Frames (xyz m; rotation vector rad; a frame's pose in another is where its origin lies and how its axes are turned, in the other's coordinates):
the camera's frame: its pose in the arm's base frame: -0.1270 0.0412 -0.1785 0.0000 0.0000 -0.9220
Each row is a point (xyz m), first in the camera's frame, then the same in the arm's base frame.
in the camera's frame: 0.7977 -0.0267 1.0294
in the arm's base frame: 0.3337 -0.6105 0.8509
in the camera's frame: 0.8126 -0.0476 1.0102
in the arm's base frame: 0.3261 -0.6351 0.8317
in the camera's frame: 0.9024 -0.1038 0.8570
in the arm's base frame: 0.3355 -0.7406 0.6785
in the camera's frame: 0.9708 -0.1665 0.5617
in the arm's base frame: 0.3269 -0.8329 0.3832
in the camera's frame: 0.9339 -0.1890 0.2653
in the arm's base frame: 0.2867 -0.8171 0.0868
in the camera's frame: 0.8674 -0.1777 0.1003
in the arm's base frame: 0.2555 -0.7573 -0.0782
